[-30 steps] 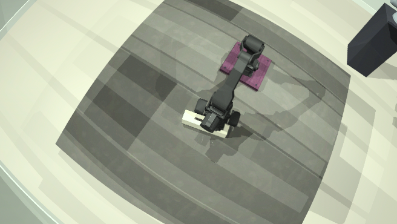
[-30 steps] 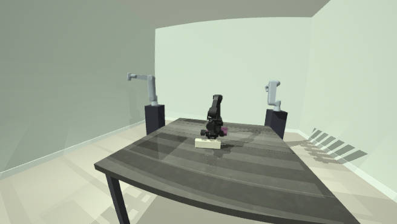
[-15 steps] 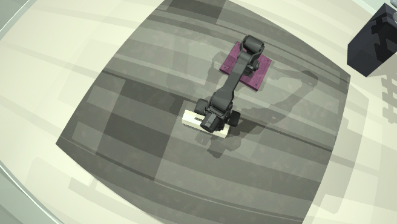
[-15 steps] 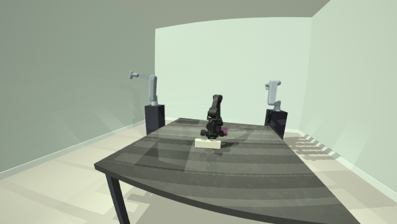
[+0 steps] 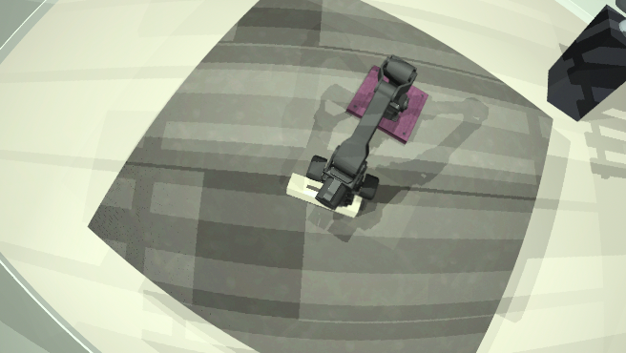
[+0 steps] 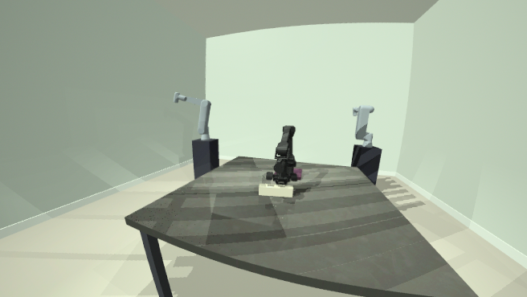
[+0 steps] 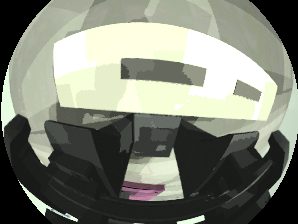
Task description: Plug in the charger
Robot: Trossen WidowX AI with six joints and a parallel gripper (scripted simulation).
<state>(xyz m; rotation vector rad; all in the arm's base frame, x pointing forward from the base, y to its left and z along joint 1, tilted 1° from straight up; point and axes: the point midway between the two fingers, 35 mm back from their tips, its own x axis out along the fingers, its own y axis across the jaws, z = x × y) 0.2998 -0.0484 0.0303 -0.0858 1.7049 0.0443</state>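
Right now the dark charger is 20 mm ahead of my gripper tip and 10 mm above it.
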